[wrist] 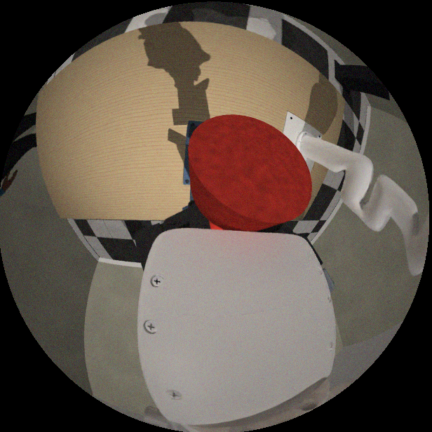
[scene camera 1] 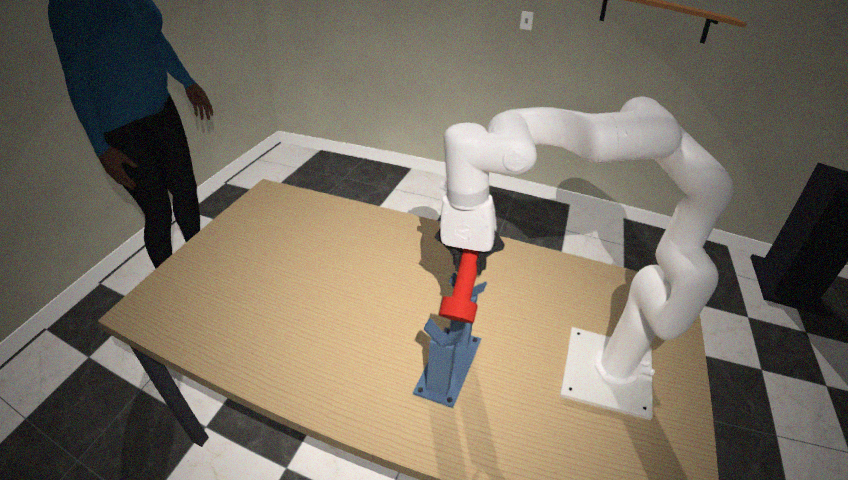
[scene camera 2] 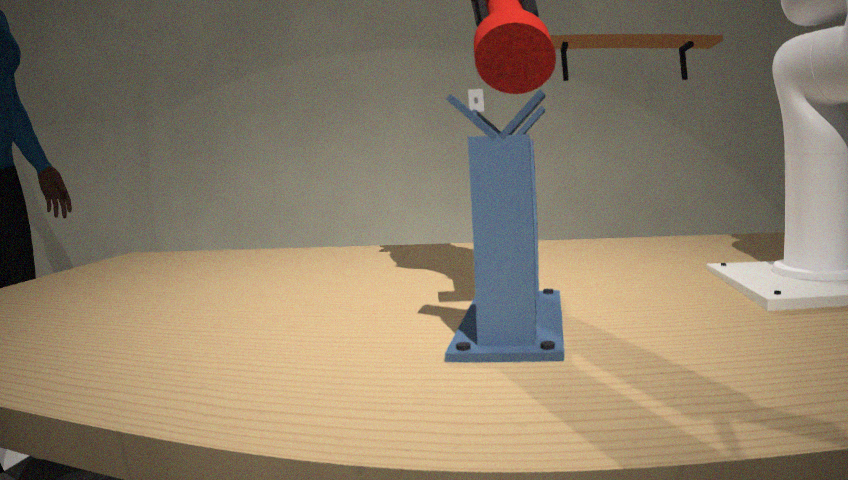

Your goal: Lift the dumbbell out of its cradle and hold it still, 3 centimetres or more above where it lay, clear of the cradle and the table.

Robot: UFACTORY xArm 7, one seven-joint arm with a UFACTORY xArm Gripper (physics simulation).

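Observation:
The red dumbbell hangs above the blue cradle. In the scene camera 2 view, background wall shows between its near end disc and the V of the cradle's arms; the disc's lower edge is about level with the arm tips. My gripper is shut on the dumbbell's handle, behind the near disc. The far end of the dumbbell is hidden by the gripper. In the wrist view, the near disc and the white housing hide the fingertips.
The cradle stands on the wooden table, on a bolted base plate. The arm's white base plate is to its right. A person stands beyond the table's left side. A wall shelf is behind.

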